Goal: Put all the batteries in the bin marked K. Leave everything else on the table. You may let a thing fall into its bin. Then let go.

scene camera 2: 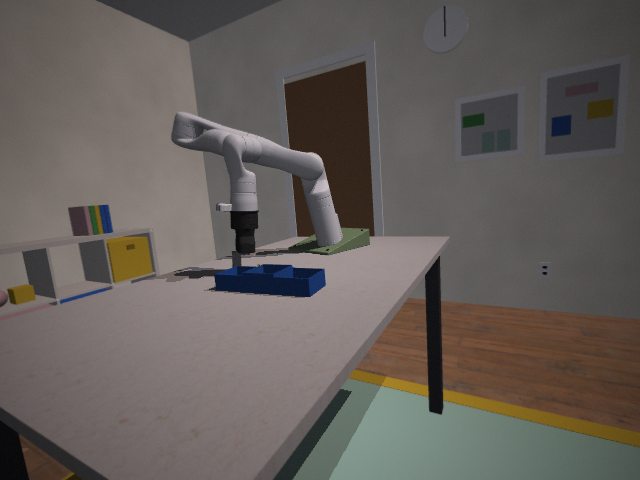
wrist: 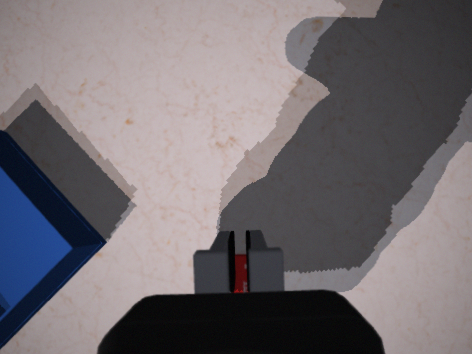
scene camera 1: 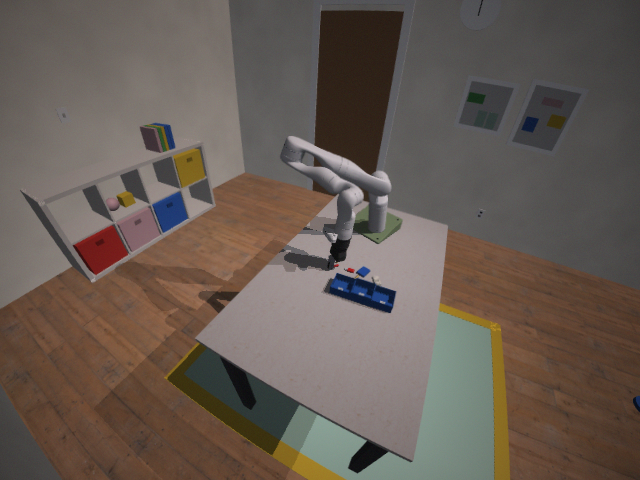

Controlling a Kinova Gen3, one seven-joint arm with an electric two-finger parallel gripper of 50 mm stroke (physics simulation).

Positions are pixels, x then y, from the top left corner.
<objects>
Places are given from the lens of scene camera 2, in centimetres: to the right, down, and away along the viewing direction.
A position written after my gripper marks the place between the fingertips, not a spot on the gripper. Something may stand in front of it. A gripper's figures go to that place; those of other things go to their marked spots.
my gripper [scene camera 2: 237, 274]: -24, 10, 90
blue three-part tray [scene camera 2: 275, 279]: -10, 9, 68
</objects>
